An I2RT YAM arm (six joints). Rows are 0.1 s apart.
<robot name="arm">
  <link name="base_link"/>
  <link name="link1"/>
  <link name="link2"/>
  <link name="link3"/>
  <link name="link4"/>
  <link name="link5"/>
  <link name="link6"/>
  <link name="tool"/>
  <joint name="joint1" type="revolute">
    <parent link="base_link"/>
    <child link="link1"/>
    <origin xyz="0 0 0.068" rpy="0 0 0"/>
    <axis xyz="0 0 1"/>
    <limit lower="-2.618" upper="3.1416"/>
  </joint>
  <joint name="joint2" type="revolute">
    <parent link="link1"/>
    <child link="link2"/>
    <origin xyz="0.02 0.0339 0.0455" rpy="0 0 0"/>
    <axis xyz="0 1 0"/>
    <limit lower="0" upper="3.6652"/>
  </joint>
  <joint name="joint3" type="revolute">
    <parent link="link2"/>
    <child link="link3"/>
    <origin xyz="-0.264 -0.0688 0" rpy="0 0 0"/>
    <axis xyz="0 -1 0"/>
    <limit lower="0" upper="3.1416"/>
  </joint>
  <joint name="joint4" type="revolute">
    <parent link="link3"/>
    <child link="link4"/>
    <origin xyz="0.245 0.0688 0.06" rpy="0 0 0"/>
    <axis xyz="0 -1 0"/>
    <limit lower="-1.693" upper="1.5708"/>
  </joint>
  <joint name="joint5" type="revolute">
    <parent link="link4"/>
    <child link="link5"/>
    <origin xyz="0.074 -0.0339 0.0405" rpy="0 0 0"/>
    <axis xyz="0 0 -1"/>
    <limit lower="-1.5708" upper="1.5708"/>
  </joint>
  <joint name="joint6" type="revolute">
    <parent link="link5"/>
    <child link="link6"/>
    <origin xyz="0.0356 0 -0.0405" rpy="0 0 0"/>
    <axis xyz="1 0 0"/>
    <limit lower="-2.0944" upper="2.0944"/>
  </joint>
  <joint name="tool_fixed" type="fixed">
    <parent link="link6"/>
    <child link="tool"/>
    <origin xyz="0 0 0" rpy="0 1.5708 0"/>
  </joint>
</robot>
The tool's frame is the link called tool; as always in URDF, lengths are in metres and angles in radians.
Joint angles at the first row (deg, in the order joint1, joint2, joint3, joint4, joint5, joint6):
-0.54, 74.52, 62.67, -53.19, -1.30, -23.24
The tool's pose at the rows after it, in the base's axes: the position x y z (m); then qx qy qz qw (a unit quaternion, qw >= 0):
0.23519, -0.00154, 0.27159, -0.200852, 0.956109, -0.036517, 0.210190
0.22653, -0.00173, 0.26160, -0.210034, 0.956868, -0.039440, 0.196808
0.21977, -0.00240, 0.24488, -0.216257, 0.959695, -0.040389, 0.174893
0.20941, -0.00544, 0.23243, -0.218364, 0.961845, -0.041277, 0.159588
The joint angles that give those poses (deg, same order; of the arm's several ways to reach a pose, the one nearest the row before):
-0.54, 71.77, 59.59, -53.21, -1.06, -24.03
-0.54, 70.35, 56.64, -53.15, -0.62, -25.17
-0.65, 69.89, 52.95, -52.38, -0.12, -26.02
-1.48, 68.36, 49.41, -52.07, 0.08, -27.07

